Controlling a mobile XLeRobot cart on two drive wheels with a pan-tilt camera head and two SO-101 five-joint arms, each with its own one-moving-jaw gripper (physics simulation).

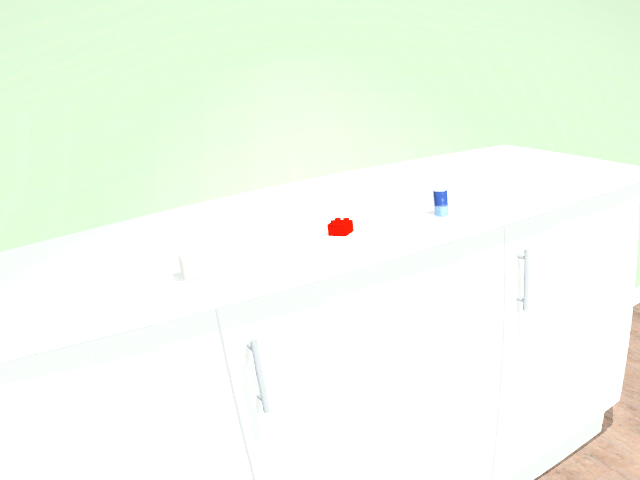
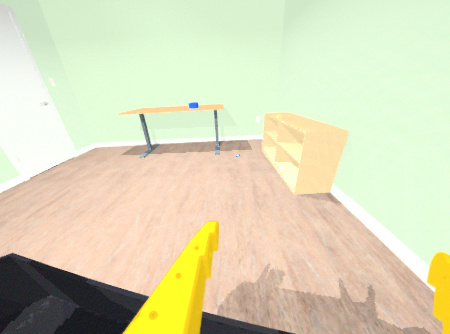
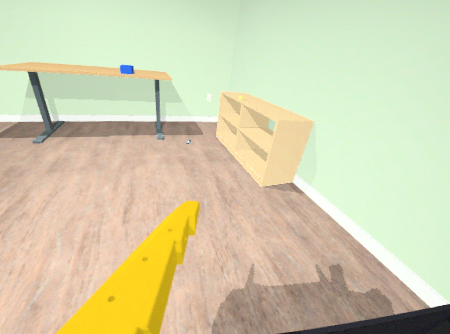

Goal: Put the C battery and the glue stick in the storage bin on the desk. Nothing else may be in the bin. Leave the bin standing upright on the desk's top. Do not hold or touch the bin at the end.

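Places are measured from the left arm's base along level axes (x ahead, y left, z up), in millimetres.
Pixels of known places: left hand, tool point: [image 2: 218,232]; right hand, tool point: [image 3: 197,214].
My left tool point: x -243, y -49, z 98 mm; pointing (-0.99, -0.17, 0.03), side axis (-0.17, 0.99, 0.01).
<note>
For each thing: its middle in the pictures, then the offset to it from my left tool point. "*": a spot on its surface instead. Level surfaces: height alone.
- wooden desk, surface height: dz -153 mm
- light-blue cylinder, body centre: [image 1: 440,201] dx +1285, dy -563, dz +62 mm
- red brick, body centre: [image 1: 340,226] dx +1275, dy -367, dz +49 mm
- whitish block, body centre: [image 1: 195,264] dx +1181, dy -113, dz +54 mm
- wooden shelf unit, surface spot: [image 3: 287,152] * dx -1314, dy +562, dz -540 mm
The blue storage bin [image 2: 193,105] [image 3: 126,69] stands on the wooden desk [image 2: 165,109] [image 3: 75,70] across the room; its inside is hidden. A blue and light-blue cylinder [image 1: 440,203] stands upright on the white cabinet top. A small blue-and-white thing [image 2: 237,155] [image 3: 188,142] lies on the floor near the desk's right leg. I cannot tell whether either is the C battery or the glue stick. My left gripper [image 2: 327,240] is open and empty, far from these things. My right gripper [image 3: 193,207] is fully open, with one notched jaw showing, also far from them.
A red brick [image 1: 340,227] and a whitish block [image 1: 196,267] stand on the white cabinet [image 1: 372,330], which has bar handles. A wooden shelf unit [image 2: 320,157] [image 3: 287,152] with a small yellow thing [image 2: 279,117] [image 3: 242,97] on top stands by the right wall.
</note>
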